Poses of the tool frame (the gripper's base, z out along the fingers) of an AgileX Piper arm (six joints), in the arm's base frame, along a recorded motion.
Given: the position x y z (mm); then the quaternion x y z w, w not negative.
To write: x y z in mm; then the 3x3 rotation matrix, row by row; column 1 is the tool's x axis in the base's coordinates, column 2 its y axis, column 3 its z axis. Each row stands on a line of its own. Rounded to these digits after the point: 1 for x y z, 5 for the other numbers.
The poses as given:
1: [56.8 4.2 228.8 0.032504 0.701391 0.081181 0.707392]
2: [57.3 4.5 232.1 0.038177 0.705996 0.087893 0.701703]
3: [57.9 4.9 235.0 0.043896 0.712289 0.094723 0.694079]
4: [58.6 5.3 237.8 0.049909 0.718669 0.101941 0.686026]
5: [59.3 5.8 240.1 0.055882 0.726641 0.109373 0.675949]
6: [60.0 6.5 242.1 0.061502 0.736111 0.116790 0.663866]
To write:
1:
56.8 4.2 228.8
0.00292 -0.06926 0.99759
0.16045 0.98471 0.06789
-0.98704 0.15987 0.01399

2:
57.3 4.5 232.1
-0.01231 -0.06944 0.99751
0.17726 0.98163 0.07053
-0.98409 0.17768 0.00022

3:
57.9 4.9 235.0
-0.03266 -0.06896 0.99709
0.19402 0.97820 0.07401
-0.98045 0.19587 -0.01856

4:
58.6 5.3 237.8
-0.05375 -0.06813 0.99623
0.21160 0.97423 0.07805
-0.97588 0.21500 -0.03795

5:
59.3 5.8 240.1
-0.07994 -0.06665 0.99457
0.22907 0.96983 0.08340
-0.97012 0.23450 -0.06226

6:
60.0 6.5 242.1
-0.11100 -0.06452 0.99172
0.24561 0.96516 0.09028
-0.96299 0.25360 -0.09128

